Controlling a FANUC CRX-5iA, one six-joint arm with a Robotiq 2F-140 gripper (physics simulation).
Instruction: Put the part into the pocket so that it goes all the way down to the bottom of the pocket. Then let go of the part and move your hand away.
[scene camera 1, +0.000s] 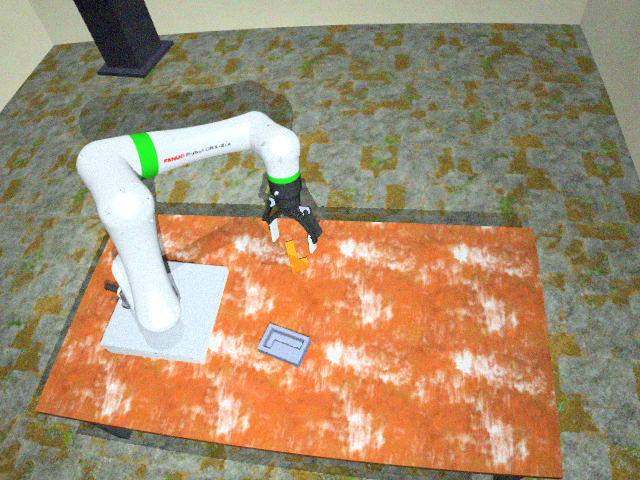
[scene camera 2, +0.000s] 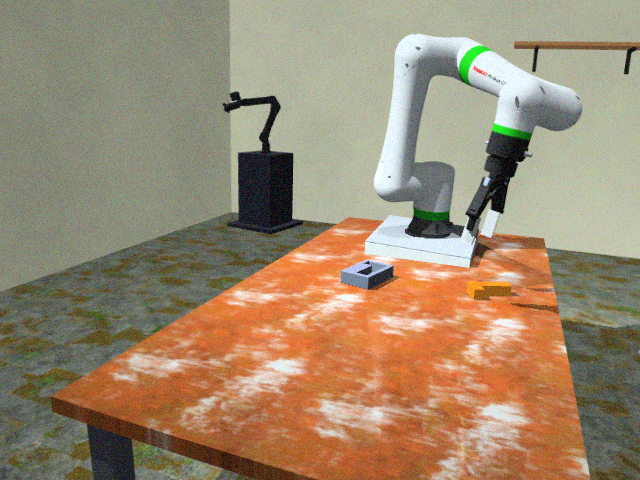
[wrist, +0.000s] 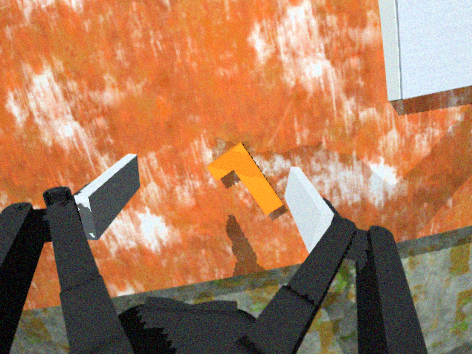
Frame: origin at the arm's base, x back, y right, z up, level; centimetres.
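Seen in the pictures: gripper, between the fingertips: (scene camera 1: 294, 244) (scene camera 2: 476, 239) (wrist: 214, 176); arm's base, origin of its link: (scene camera 2: 428, 231).
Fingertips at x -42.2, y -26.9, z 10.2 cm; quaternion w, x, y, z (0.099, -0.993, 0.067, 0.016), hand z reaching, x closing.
Note:
Pixels of each thing's top centre, then the offset from my fingertips to it. Level surfaces: height alone.
- orange L-shaped block, centre of its top: (wrist: 245, 186) (scene camera 2: 491, 285) (scene camera 1: 296, 252) dz -12.6, dx +3.1, dy -4.5 cm
- blue-grey block, centre of its top: (scene camera 2: 367, 267) (scene camera 1: 283, 342) dz -11.9, dx -4.4, dy +28.3 cm
- white table, height of its surface: dz -15.6 cm
The part, an orange L-shaped block (scene camera 1: 294, 258) (scene camera 2: 496, 288) (wrist: 256, 186), lies on the table near its far edge in scene camera 1. My gripper (scene camera 1: 293, 244) (scene camera 2: 479, 236) (wrist: 214, 176) is wide open and empty, above the table. In the wrist view the part shows between the two fingers, nearer the right one, with its long arm slanting toward that finger. The pocket is an L-shaped recess in a blue-grey block (scene camera 1: 279, 355) (scene camera 2: 354, 279), which sits apart from the part. The pocket is empty. Its block does not show in the wrist view.
The orange and white table (scene camera 1: 413, 361) (scene camera 2: 310, 361) (wrist: 150, 75) carries the arm's white base plate (scene camera 1: 201, 310) (scene camera 2: 413, 250) (wrist: 435, 50). A dark pedestal (scene camera 1: 118, 36) (scene camera 2: 265, 186) stands on the floor beyond the table. A wall shelf (scene camera 2: 578, 45) hangs at the right in scene camera 2.

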